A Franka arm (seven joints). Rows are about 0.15 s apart.
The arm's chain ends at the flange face. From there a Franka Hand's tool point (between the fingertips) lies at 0.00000 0.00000 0.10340 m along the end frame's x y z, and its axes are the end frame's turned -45 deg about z.
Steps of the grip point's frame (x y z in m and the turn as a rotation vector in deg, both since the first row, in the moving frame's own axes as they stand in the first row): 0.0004 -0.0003 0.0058 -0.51 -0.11 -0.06; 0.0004 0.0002 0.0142 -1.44 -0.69 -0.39; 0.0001 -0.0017 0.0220 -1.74 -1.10 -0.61; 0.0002 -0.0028 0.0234 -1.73 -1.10 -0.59; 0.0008 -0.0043 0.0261 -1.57 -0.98 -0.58; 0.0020 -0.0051 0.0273 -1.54 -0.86 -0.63
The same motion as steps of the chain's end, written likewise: -0.0004 -0.0013 0.0058 -0.44 0.28 -0.06; -0.0005 -0.0029 0.0142 -1.51 0.53 -0.39; -0.0020 -0.0049 0.0221 -2.01 0.45 -0.61; -0.0027 -0.0057 0.0235 -2.00 0.45 -0.59; -0.0032 -0.0069 0.0262 -1.80 0.42 -0.58; -0.0031 -0.0081 0.0273 -1.70 0.48 -0.63
